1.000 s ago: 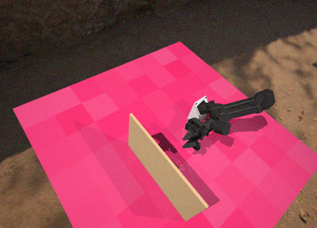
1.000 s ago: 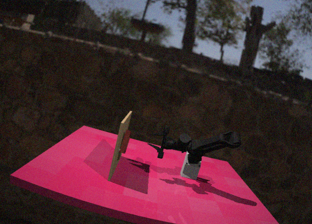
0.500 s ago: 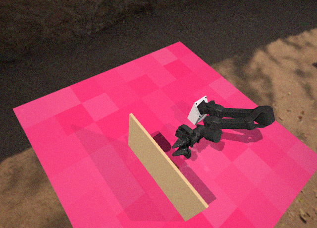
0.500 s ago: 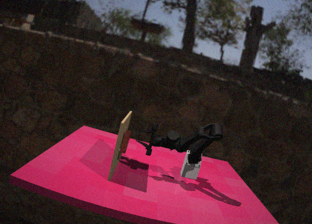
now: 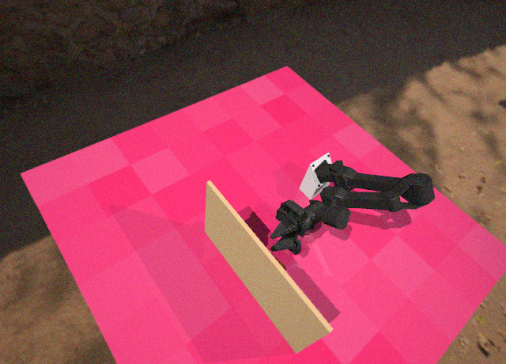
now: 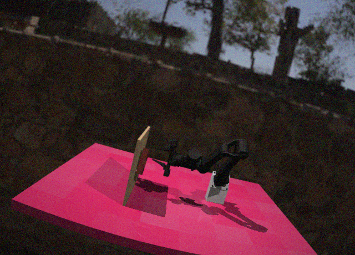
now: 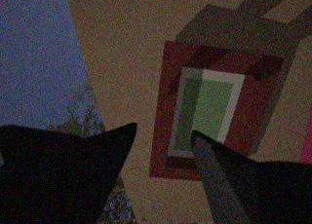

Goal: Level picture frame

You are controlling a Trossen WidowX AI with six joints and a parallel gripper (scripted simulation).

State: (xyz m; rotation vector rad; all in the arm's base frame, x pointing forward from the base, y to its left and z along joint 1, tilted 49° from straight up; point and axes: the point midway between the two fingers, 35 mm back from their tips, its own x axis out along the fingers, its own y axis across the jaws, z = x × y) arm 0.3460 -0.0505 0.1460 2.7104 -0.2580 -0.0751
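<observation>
Now: the picture frame 50 mm below my gripper tip, 50 mm ahead of it and 10 mm to the left of it. From my gripper tip the other things lie so: tan wall panel 60 mm below, 60 mm ahead, 10 mm to the left.
</observation>
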